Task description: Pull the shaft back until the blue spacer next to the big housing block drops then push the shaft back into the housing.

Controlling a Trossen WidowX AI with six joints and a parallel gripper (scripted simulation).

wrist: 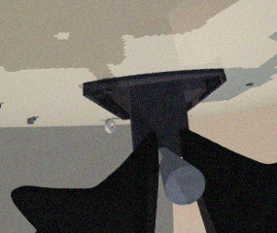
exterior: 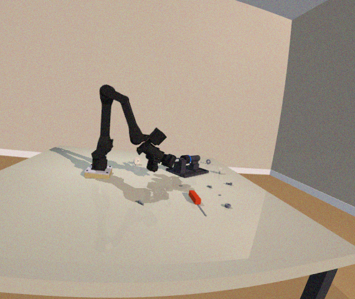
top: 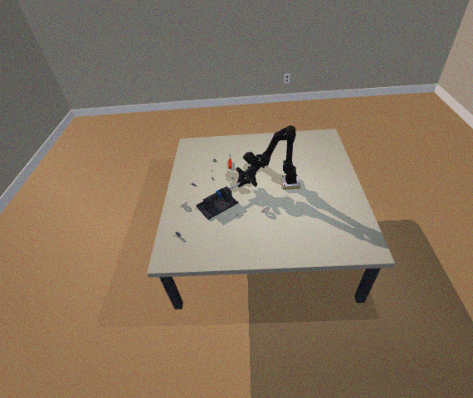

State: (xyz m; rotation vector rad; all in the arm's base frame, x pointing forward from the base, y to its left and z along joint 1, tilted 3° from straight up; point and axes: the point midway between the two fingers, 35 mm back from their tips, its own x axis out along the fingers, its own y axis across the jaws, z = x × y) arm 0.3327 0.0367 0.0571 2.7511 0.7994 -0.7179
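The grey shaft is 4 cm ahead of my gripper tip, 3 cm to the left of it and 2 cm above it. The rest, counted from my gripper tip: blue spacer: 12 cm ahead, 8 cm to the left, 2 cm above; pale ring: 16 cm behind, 19 cm to the left, 4 cm below.
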